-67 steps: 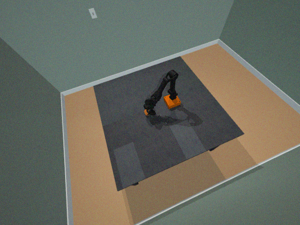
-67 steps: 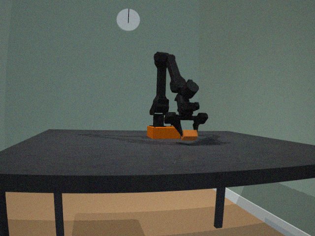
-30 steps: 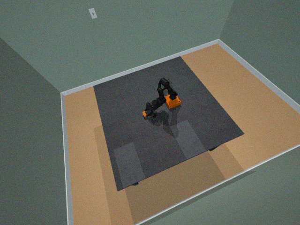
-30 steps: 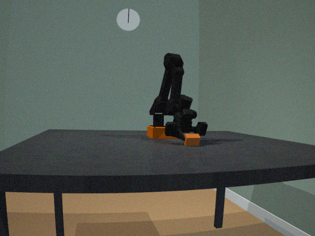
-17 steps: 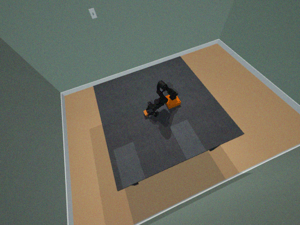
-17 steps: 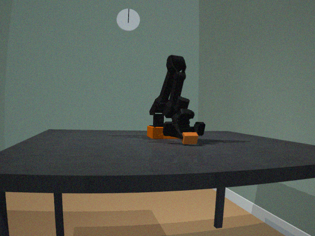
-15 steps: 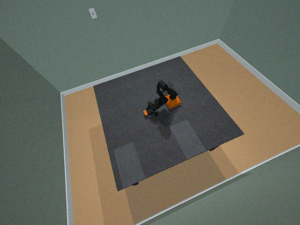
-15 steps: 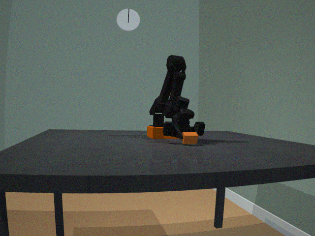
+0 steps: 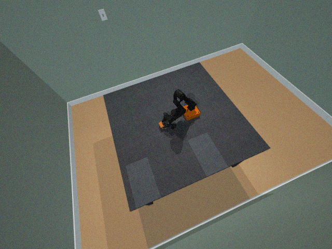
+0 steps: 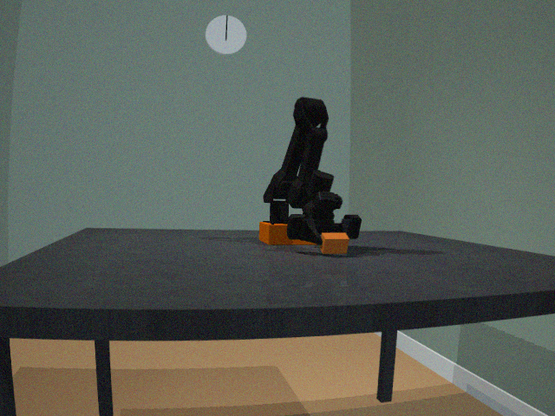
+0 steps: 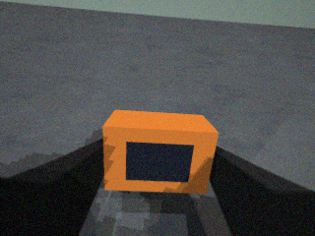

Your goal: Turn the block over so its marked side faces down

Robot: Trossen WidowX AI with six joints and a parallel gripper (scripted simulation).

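The orange block is 1 cm behind my gripper tip.
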